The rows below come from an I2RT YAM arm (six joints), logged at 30 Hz.
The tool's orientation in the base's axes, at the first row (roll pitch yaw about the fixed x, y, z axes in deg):
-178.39, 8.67, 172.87
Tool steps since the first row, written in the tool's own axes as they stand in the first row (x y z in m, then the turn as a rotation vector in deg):
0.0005, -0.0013, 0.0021, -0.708, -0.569, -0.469
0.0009, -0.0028, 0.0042, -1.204, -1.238, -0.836
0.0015, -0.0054, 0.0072, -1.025, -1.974, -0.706
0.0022, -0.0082, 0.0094, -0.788, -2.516, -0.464
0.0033, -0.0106, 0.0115, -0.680, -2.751, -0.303
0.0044, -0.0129, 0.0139, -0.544, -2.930, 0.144
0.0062, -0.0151, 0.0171, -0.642, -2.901, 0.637
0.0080, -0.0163, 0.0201, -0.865, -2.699, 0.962
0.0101, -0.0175, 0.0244, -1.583, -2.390, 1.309
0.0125, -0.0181, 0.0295, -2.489, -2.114, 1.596
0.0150, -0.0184, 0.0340, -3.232, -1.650, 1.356
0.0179, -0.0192, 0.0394, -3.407, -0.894, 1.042
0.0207, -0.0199, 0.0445, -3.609, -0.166, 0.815
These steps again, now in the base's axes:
-0.0004, -0.0013, -0.0021, 0.553, -0.629, 0.586
-0.0006, -0.0029, -0.0042, 0.900, -1.336, 1.042
-0.0011, -0.0055, -0.0072, 0.649, -2.050, 0.907
-0.0018, -0.0083, -0.0094, 0.382, -2.569, 0.647
-0.0029, -0.0106, -0.0116, 0.270, -2.797, 0.478
-0.0039, -0.0129, -0.0140, 0.179, -2.978, 0.021
-0.0055, -0.0150, -0.0174, 0.351, -2.984, -0.452
-0.0070, -0.0161, -0.0206, 0.643, -2.827, -0.745
-0.0086, -0.0172, -0.0251, 1.437, -2.625, -0.989
-0.0103, -0.0178, -0.0305, 2.403, -2.475, -1.143
-0.0121, -0.0180, -0.0353, 3.157, -2.095, -0.807
-0.0143, -0.0187, -0.0411, 3.380, -1.353, -0.491
-0.0164, -0.0193, -0.0465, 3.638, -0.645, -0.257

